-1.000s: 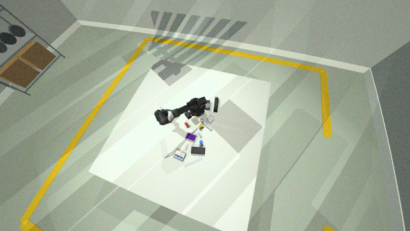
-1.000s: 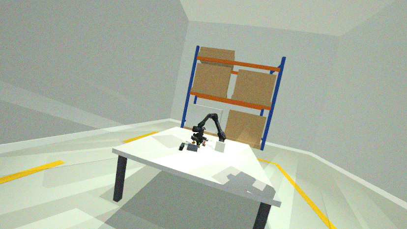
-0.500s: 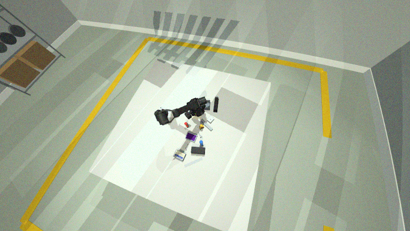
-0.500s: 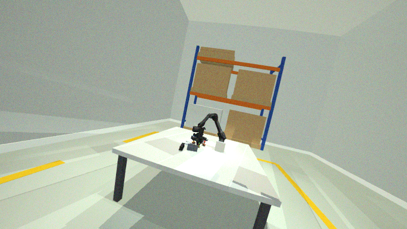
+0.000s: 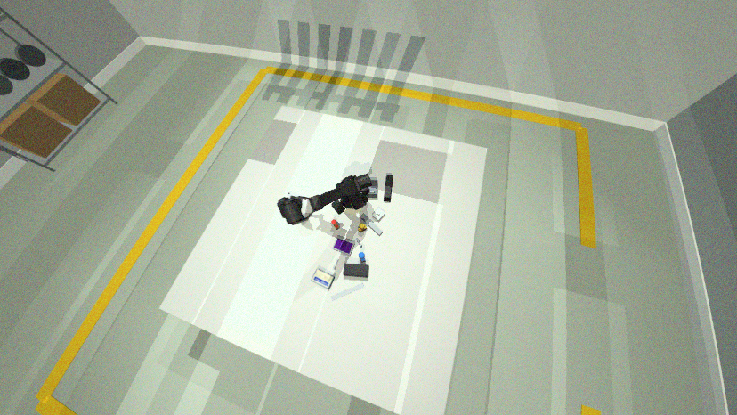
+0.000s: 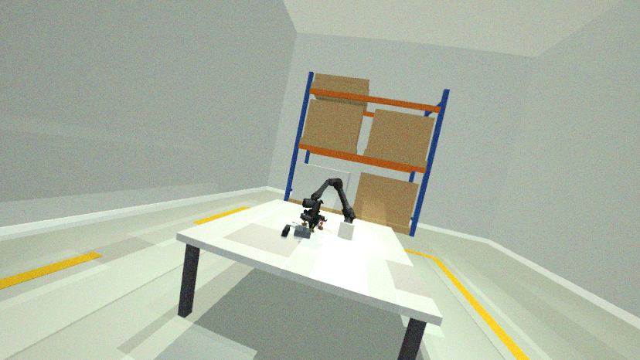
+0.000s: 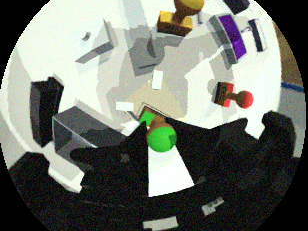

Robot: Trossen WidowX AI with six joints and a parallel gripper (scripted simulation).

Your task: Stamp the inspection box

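My gripper tip is now 30 mm above the pale beige sheet, 10 mm to the left of it and 10 mm past it. The rest, counted from my gripper tip: green-knobbed stamp (right at my gripper tip); grey tray (110 mm to the left, 30 mm ahead, 10 mm below); yellow-knobbed stamp (100 mm to the right, 90 mm ahead).
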